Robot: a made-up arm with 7 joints.
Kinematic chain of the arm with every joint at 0, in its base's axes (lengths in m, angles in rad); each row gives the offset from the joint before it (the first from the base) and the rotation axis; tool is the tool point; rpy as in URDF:
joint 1: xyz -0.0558 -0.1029 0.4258 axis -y
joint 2: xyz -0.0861 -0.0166 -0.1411 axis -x
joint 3: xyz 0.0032 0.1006 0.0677 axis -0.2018 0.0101 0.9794
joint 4: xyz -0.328 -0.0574 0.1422 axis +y
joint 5: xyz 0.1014 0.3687 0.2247 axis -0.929 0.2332 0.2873
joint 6: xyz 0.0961 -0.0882 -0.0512 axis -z
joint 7: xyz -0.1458 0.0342 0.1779 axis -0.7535 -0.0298 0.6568
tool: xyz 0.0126 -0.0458 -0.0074 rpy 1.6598 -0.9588 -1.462
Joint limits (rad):
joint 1: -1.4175..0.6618
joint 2: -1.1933..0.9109
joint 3: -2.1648..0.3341
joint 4: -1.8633..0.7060
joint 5: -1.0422..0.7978
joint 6: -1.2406..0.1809
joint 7: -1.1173..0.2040
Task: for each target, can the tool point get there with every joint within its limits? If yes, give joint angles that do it. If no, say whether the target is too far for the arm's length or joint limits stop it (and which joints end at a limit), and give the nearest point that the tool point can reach.
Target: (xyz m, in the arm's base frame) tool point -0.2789 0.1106 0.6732
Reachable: yes | joints 0.4240 0.0686 -0.3716 0.4694 0.1038 -0.9230 -0.3629
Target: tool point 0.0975 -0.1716 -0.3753
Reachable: no: joint limits stop it (at a limit: joint 1, joint 3, joint 4, joint 5, joint 6, joint 7) | nearest point 0.4593 -0.2995 0.0204 | short by 0.551 m
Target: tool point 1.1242 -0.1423 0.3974
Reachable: no: joint limits stop it (at a limit: joint 1, joint 5, joint 6, joint 7) | nearest point 0.7973 -0.1367 0.4272 | short by 0.328 m
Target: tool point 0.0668 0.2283 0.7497
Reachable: yes | joints -0.9606 0.1319 -0.5745 0.3275 -0.3670 -0.3769 -0.5266
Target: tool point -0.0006 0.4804 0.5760
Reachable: yes | joints -0.5913 0.5308 -1.7061 -0.3513 -0.2747 -0.6952 -0.9250
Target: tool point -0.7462 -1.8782 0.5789
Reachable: no: too far | nearest point -0.6725 -0.6715 0.5626 | short by 1.209 m
